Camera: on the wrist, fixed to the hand. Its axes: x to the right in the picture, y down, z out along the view.
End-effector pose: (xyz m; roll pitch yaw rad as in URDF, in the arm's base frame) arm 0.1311 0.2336 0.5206 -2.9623 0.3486 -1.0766
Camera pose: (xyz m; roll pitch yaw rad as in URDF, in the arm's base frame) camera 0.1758 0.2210 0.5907 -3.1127 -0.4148 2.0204
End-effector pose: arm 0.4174 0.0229 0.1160 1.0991 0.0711 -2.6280
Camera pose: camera 0.4365 -0.0133 0.0425 -0.9065 0.0017 0.4854
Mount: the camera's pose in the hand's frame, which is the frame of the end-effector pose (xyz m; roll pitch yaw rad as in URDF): 0.0064 -0.0466 -0.0697 0.1931 0.0582 -3.0895
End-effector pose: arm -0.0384 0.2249 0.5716 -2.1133 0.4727 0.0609
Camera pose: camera 0.0039 0.1918 0.6363 2.2917 -0.5472 -3.0538
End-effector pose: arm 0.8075 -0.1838 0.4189 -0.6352 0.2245 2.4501
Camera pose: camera 0.8579 -0.1231 0.3897 0.8100 -0.2079 -0.6134
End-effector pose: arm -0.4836 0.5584 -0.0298 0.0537 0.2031 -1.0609
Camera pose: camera -0.5250 0.5447 -0.1017 0.1294 -0.1419 2.1300
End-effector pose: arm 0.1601 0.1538 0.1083 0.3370 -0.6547 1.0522
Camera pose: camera 0.2053 0.1908 0.0478 -0.1200 0.7265 -2.0495
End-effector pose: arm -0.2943 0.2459 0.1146 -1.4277 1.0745 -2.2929
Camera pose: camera -0.3741 0.2697 0.1262 1.4880 -1.1134 0.9964
